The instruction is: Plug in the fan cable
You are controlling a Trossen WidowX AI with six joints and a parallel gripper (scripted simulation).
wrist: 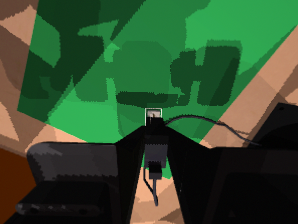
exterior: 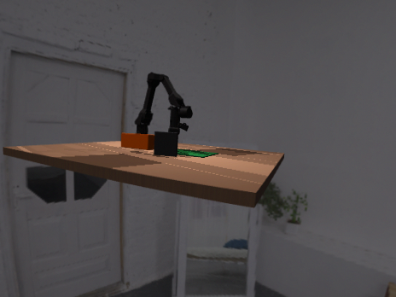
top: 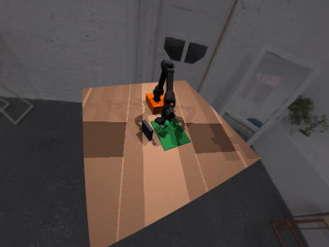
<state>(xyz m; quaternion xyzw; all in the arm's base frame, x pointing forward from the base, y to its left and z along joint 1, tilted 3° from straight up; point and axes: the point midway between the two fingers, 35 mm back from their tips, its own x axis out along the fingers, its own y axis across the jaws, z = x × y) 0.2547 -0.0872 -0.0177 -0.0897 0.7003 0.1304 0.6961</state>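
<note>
My gripper tip is 10 mm past the white header and 40 mm above it. From my gripper tip the other things lie so: green board: 80 mm ahead, 30 mm to the left, 60 mm below; then black fan: 10 mm ahead, 150 mm to the right, 20 mm above; then black plug: 10 mm behind, 10 mm above.
</note>
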